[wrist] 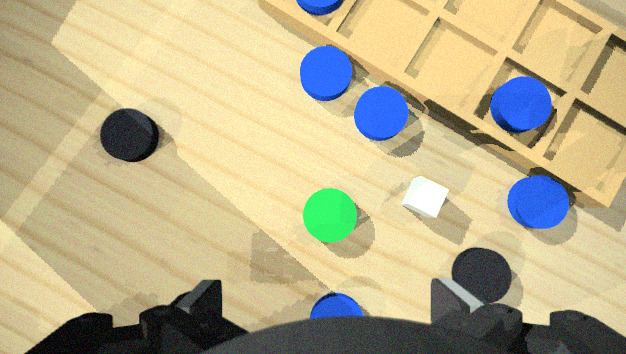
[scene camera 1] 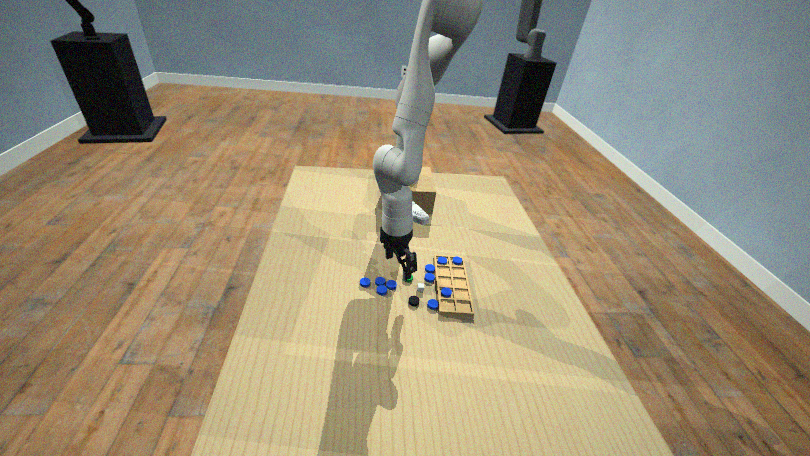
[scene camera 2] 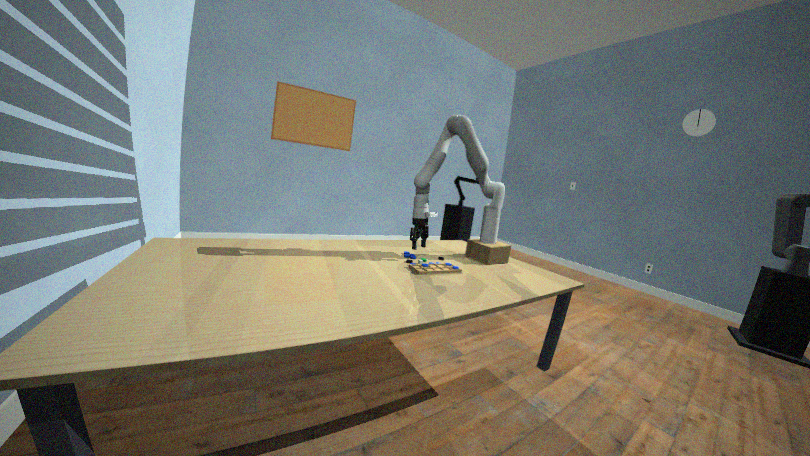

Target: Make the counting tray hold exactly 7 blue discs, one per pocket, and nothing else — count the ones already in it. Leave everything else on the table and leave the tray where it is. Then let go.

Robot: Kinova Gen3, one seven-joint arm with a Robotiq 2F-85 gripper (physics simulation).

My gripper [scene camera 1: 397,267] is open and holds nothing. Also in view: a blue disc [wrist: 334,304]. A blue disc [wrist: 523,103] rests on a wooden counting tray [scene camera 1: 454,277]. A green disc [wrist: 329,215] rests on the table. A small white cube [wrist: 425,197] sits on the table. A blue disc [wrist: 381,112] sits on the table. A blue disc [wrist: 541,202] sits on the table.
